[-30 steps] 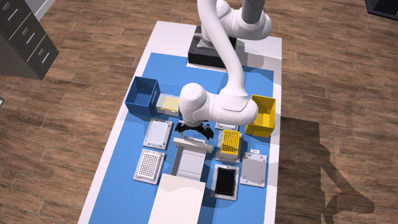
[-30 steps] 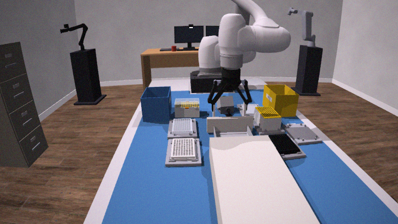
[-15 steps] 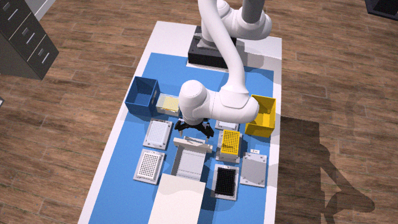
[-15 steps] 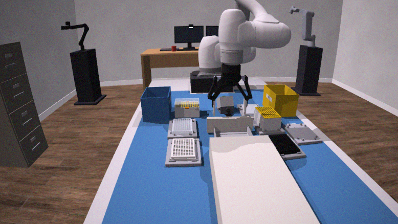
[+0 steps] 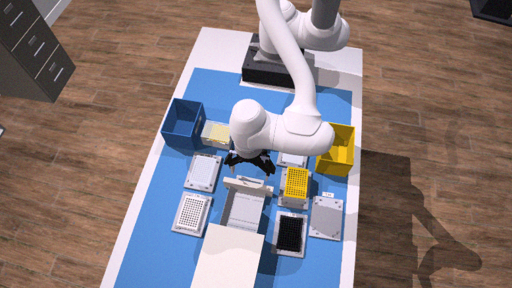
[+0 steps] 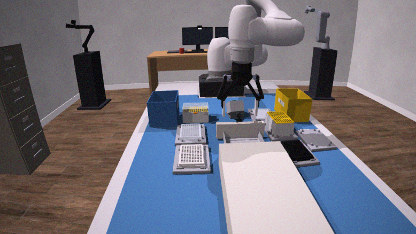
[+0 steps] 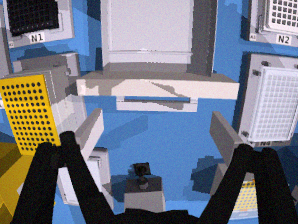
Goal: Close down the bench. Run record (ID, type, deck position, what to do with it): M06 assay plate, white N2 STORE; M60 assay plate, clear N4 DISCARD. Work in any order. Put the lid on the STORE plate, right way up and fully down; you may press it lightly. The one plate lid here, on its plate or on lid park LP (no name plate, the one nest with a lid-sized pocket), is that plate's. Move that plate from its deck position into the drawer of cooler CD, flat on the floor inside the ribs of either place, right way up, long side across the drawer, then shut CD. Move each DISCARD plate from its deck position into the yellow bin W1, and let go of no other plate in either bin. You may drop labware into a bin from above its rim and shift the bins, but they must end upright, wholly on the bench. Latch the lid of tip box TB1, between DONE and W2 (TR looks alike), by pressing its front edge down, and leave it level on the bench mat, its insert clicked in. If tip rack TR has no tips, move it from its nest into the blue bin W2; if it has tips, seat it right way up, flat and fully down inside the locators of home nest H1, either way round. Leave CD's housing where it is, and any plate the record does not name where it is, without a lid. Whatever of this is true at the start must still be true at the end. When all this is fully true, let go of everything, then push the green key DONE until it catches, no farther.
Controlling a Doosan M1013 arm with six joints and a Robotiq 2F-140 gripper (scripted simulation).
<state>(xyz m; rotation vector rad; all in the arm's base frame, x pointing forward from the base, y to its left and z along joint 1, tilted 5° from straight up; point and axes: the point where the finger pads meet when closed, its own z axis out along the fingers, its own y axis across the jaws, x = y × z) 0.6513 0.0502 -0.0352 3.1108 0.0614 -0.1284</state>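
Right now my hand is 19 cm past the clear plate lid, 14 cm to the right of it and 9 cm above it. The rest, counted from my hand: nest N3: 2 cm behind, 18 cm to the left, 10 cm below; then tip rack TR: 3 cm behind, 17 cm to the left, 5 cm below; then cooler CD's drawer: 15 cm ahead, 1 cm to the left, 8 cm below.
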